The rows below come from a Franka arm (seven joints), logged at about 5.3 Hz.
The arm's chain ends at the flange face. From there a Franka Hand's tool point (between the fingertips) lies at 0.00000 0.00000 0.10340 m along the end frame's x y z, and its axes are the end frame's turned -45 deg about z.
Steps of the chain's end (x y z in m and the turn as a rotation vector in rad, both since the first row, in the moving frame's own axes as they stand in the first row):
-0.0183, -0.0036, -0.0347, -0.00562, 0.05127, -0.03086
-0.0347, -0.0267, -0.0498, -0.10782, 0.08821, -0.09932
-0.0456, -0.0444, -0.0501, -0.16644, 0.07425, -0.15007
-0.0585, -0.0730, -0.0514, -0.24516, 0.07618, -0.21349
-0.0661, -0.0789, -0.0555, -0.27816, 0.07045, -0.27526
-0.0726, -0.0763, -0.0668, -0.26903, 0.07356, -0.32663
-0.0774, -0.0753, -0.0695, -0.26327, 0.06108, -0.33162
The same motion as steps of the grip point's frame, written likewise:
-0.0070, -0.0114, -0.0348, -0.04023, 0.03228, -0.03086
-0.0064, -0.0291, -0.0508, -0.13861, -0.01387, -0.09932
-0.0062, -0.0457, -0.0518, -0.17019, -0.06519, -0.15007
0.0006, -0.0686, -0.0548, -0.22722, -0.11949, -0.21349
-0.0023, -0.0756, -0.0597, -0.24650, -0.14687, -0.27526
-0.0072, -0.0787, -0.0708, -0.24225, -0.13822, -0.32663
-0.0119, -0.0826, -0.0732, -0.22935, -0.14297, -0.33162

